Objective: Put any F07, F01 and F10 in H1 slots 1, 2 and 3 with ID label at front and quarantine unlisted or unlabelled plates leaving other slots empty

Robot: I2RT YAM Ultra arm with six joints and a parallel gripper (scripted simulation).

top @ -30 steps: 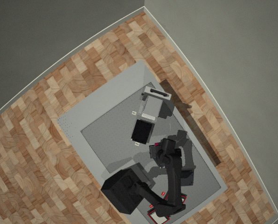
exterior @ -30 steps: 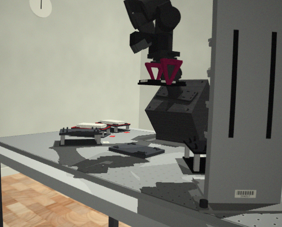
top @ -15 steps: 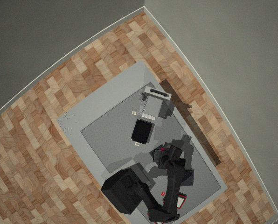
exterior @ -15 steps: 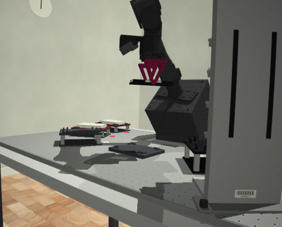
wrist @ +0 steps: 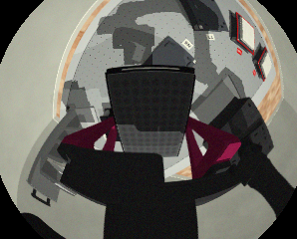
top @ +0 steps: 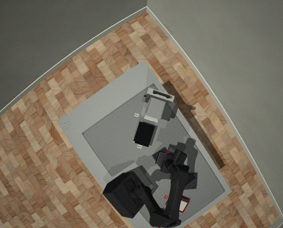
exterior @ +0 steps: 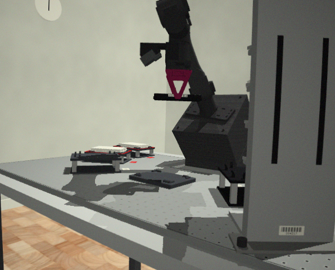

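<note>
Now: the N6 deck label 25 cm below my hand, 16 cm to the right of it and 1 cm ahead of it. Round my hand: dark 96-well plate: right at my hand; H1 deck label: 35 cm to the left, 25 cm below, 6 cm behind; grey hotel back wall: 38 cm to the left, 10 cm ahead, 5 cm below.
</note>
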